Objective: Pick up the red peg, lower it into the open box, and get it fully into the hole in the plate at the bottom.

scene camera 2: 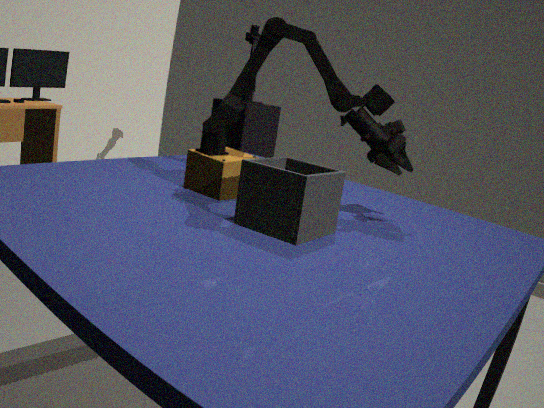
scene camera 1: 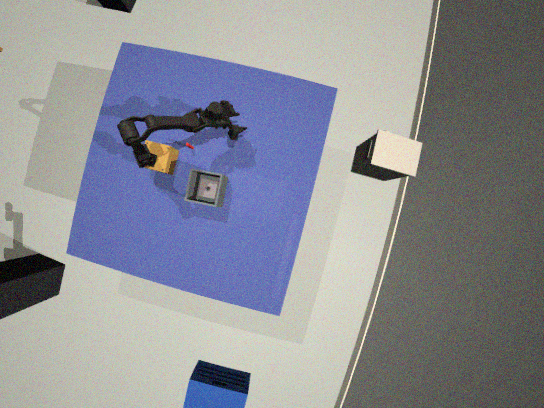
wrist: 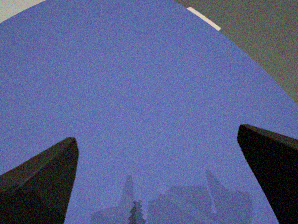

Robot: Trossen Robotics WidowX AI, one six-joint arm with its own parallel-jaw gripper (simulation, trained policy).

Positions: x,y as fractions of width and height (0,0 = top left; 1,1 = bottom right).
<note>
In view: my gripper (scene camera 2: 0.75,0.42) and a grey box (scene camera 2: 0.54,0.49).
The grey box also shows in scene camera 1 (scene camera 1: 0.35,0.47). My gripper is seen too in the wrist view (wrist: 0.54,0.63). The wrist view misses the grey box: it is out of frame.
</note>
